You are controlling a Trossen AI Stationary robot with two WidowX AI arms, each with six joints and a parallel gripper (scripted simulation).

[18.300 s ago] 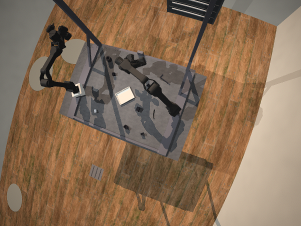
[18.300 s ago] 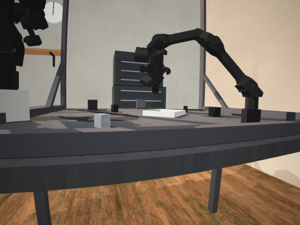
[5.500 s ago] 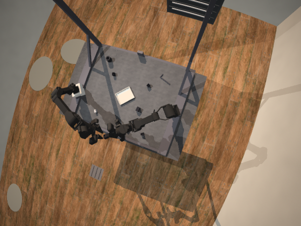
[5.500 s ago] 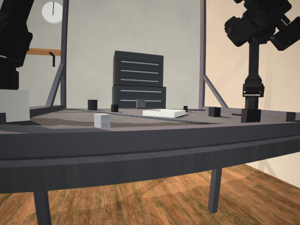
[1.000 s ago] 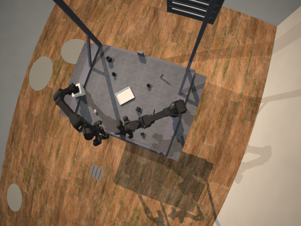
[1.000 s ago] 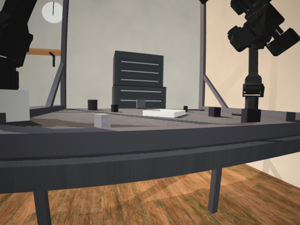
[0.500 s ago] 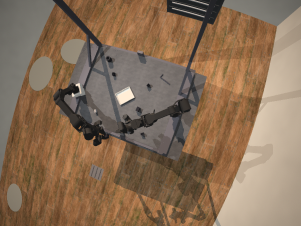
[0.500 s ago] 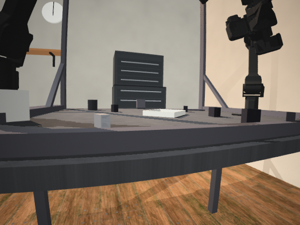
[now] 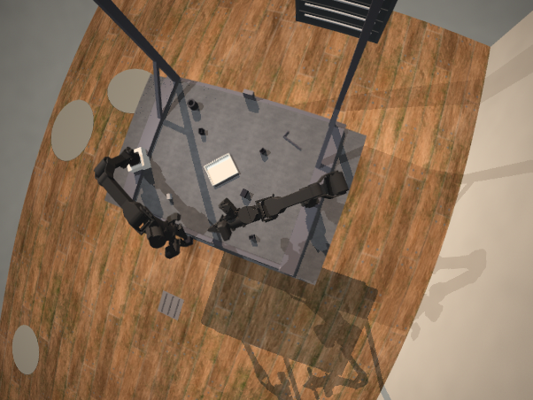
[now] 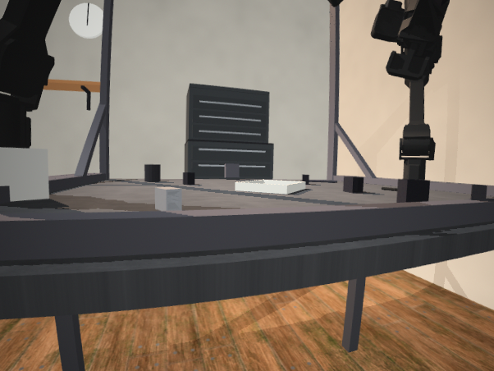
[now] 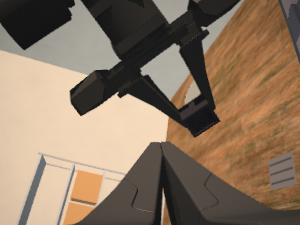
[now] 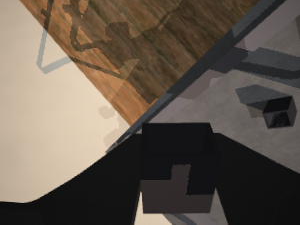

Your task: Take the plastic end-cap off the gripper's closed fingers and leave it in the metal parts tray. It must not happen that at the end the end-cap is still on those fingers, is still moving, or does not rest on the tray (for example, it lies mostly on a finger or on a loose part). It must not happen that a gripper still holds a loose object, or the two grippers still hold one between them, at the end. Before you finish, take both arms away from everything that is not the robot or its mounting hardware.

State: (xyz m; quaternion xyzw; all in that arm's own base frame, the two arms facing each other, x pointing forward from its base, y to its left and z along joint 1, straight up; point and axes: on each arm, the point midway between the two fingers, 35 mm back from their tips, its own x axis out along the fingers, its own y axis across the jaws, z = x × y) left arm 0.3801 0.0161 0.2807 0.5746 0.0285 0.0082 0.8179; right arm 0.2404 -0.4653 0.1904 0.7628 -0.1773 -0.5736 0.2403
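The black plastic end-cap is 20 mm to the left of my right hand and 20 mm below it. Round my right hand: pale metal parts tray 330 mm behind, 250 mm below, 20 mm to the left.
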